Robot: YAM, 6 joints.
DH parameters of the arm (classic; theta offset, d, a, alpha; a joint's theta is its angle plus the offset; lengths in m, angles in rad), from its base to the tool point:
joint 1: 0 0.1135 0.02 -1.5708
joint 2: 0 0 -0.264 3.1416
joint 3: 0.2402 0 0.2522 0
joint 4: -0.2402 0 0.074 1.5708
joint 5: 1.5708 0 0 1.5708
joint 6: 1.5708 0.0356 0 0
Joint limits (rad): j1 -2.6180..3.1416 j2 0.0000..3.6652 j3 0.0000..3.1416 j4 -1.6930..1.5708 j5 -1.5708..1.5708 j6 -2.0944..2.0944
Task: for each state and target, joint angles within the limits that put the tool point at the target. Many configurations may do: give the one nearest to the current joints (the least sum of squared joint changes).
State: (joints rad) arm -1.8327 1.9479 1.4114 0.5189 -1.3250 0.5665
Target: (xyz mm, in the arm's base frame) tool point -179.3 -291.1 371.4
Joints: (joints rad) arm -2.2256 1.5332 1.2107 0.5085 -1.3999 0.5665
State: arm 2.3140 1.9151 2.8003 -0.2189 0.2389 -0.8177
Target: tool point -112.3 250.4 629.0
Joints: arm 2.0316 1.6920 2.5316 -0.5479 0.3070 -0.8177
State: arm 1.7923 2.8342 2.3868 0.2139 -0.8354 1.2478
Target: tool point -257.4 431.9 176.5
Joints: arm 2.0493 2.2678 1.6980 -0.0944 -0.9828 1.2478
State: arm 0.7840 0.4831 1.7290 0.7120 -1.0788 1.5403
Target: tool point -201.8 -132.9 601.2
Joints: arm 0.7075 0.6156 1.9562 0.6955 -1.0100 1.5403
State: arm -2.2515 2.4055 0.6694 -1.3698 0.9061 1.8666
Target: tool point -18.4 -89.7 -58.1
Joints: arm -1.5421 2.9253 0.7650 -1.0661 0.6296 1.8666
